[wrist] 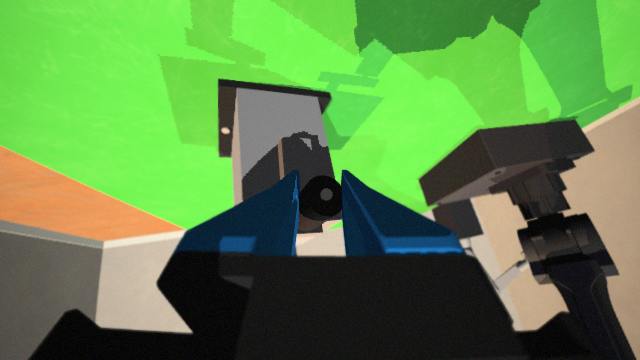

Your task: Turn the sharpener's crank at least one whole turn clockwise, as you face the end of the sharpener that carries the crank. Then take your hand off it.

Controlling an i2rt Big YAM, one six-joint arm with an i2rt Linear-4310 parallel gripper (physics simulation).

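Places are measured from the arm's base along level axes (x back, y right, z up), in centimetres.
Pixels of known places: gripper, between the fingertips: (320,179); arm's base, origin of its link: (527,174).
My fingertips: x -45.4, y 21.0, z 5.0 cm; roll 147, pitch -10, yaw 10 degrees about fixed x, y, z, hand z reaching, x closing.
Ahead of a thing's pixels: the offset from my fingertips to its top centre. "spot": to the spot under its first point. Level surfaces: height alone.
The sharpener @(spot: dx -1.8, dy -4.9, dz -8.5 cm) (272,112) stands at the centre of the wrist view, a grey box with a dark flange at its far end and a shadow across its near part. The round black knob @(dx -0.4, dy -1.1, dz +2.2 cm) (320,200) of its crank, with a small grey disc at its centre, is at the near end. My gripper (320,179) is shut on the knob, with one blue finger against each side of it. The fingers and the knob hide most of the crank arm and the sharpener's lower near end.
A bright green surface @(dz -11.6 cm) (100,90) with several shadows lies behind the sharpener. A dark block (540,142) on a black jointed stand (565,245) is at the right. An orange wooden surface (65,195) shows at the left, above a grey wall (45,280).
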